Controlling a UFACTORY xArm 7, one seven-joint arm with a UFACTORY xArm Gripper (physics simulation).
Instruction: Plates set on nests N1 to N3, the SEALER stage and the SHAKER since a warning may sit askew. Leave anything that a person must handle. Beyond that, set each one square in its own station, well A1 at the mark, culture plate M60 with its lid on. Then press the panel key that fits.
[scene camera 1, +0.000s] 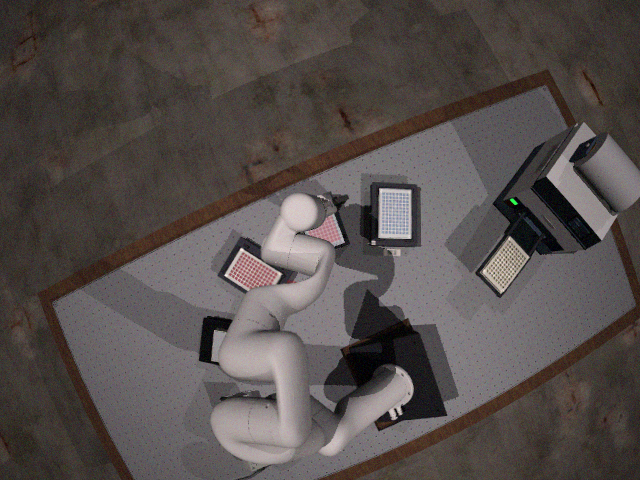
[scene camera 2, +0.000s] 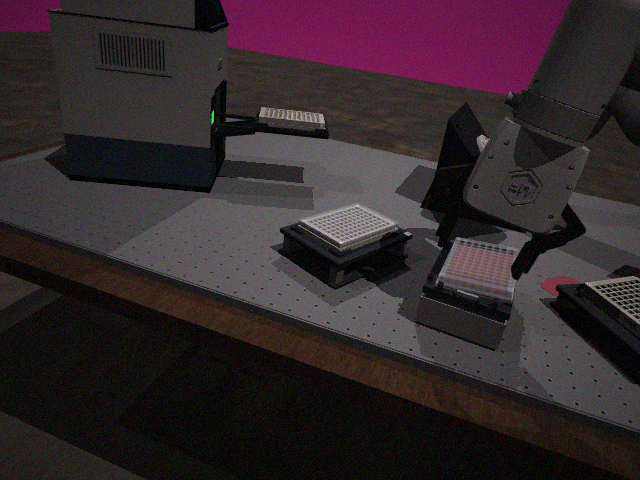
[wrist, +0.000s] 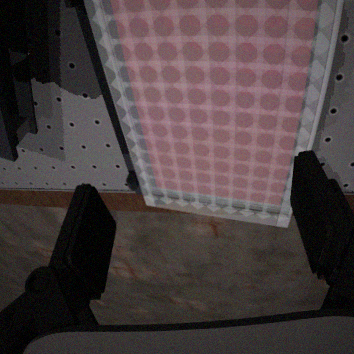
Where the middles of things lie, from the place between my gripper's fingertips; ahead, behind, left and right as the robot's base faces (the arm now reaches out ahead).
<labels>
The cream plate (scene camera 1: 500, 270) lies 40 cm to the right of my hand, 29 cm behind it and 4 cm above it.
</labels>
